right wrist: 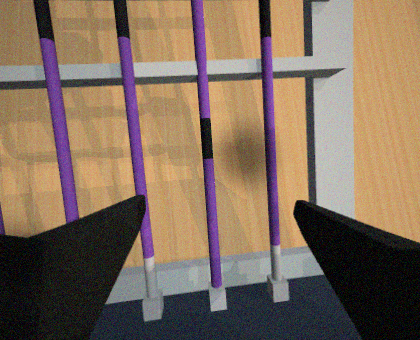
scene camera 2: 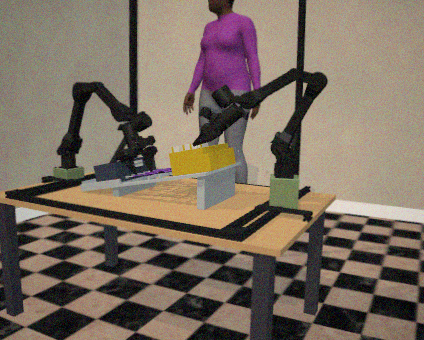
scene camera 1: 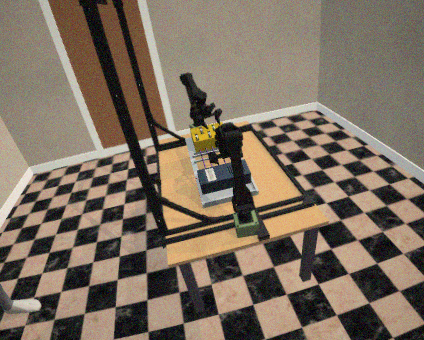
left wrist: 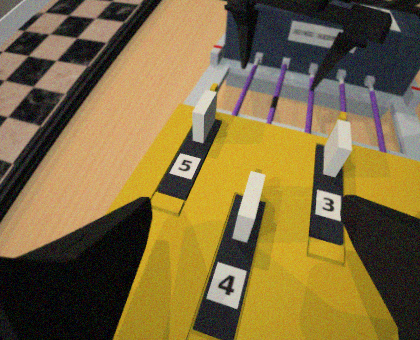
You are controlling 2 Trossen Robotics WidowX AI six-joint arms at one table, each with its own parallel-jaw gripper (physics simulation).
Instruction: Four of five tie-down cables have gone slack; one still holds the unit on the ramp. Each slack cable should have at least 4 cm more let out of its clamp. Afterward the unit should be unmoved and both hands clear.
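Five purple cables (left wrist: 310,107) (right wrist: 132,130) run from the yellow clamp box (scene camera 1: 204,145) (scene camera 2: 192,164) (left wrist: 285,155) to the dark blue unit (scene camera 1: 225,174) (scene camera 2: 107,171) (left wrist: 270,40) (right wrist: 190,325) on the grey ramp (scene camera 1: 220,201) (right wrist: 332,125). The second cable from the right in the right wrist view has its black band (right wrist: 206,138) between the crossbar and the unit; three others have bands beyond the crossbar. White levers (left wrist: 205,117) (left wrist: 249,207) (left wrist: 338,149) stand at clamps 5, 4, 3. My left gripper (left wrist: 246,206) is open around lever 4. My right gripper (left wrist: 276,78) (right wrist: 221,204) is open above the banded cable.
The ramp's grey crossbar (right wrist: 165,71) passes beneath the cables. Black frame rails (scene camera 1: 277,162) (scene camera 2: 150,220) edge the wooden table (scene camera 1: 175,175) (scene camera 2: 240,200). Red marks (left wrist: 218,47) show beside the unit. A person (scene camera 2: 227,60) stands behind the table.
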